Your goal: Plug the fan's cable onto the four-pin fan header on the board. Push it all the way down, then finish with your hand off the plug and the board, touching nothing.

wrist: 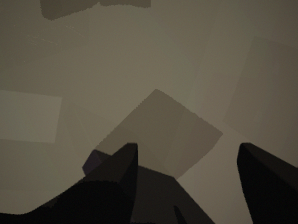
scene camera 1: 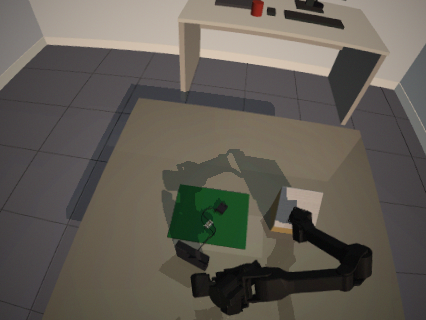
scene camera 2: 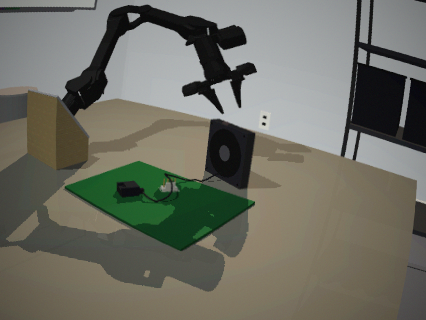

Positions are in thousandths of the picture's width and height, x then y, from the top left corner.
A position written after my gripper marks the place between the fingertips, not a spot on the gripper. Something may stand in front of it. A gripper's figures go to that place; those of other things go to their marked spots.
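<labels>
Distance of my gripper (scene camera 2: 543, 345): 0.98 m from the lens. A black fan (scene camera 2: 541, 464) lies 0.85 m from the lens, a green board (scene camera 2: 459, 658) 0.72 m from the lens. The marked spots on the fan and the board are 0.19 m apart.
</labels>
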